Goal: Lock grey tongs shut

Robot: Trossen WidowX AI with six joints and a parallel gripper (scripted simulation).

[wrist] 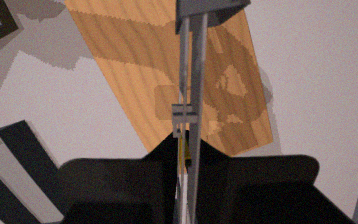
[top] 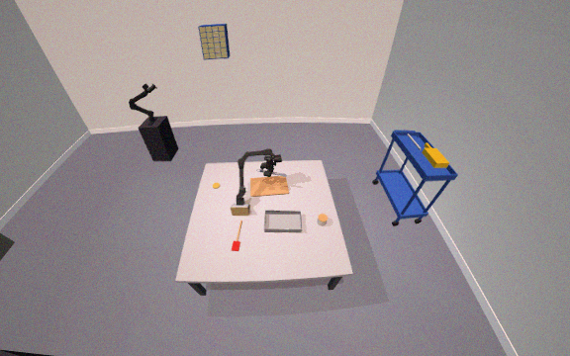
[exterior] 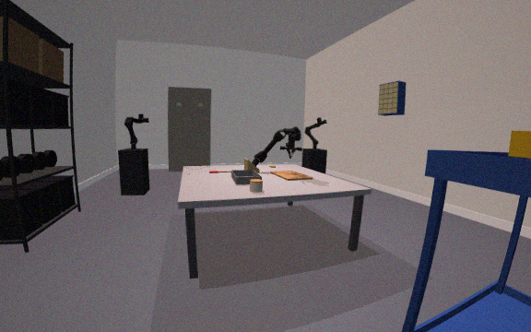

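My gripper tip is 15 cm above the board, 2 cm to the right of it and 2 cm past it. Also, from my gripper tip: grey roasting tin: 41 cm to the right, 13 cm below, 12 cm ahead; yellow object: 55 cm behind, 15 cm below.
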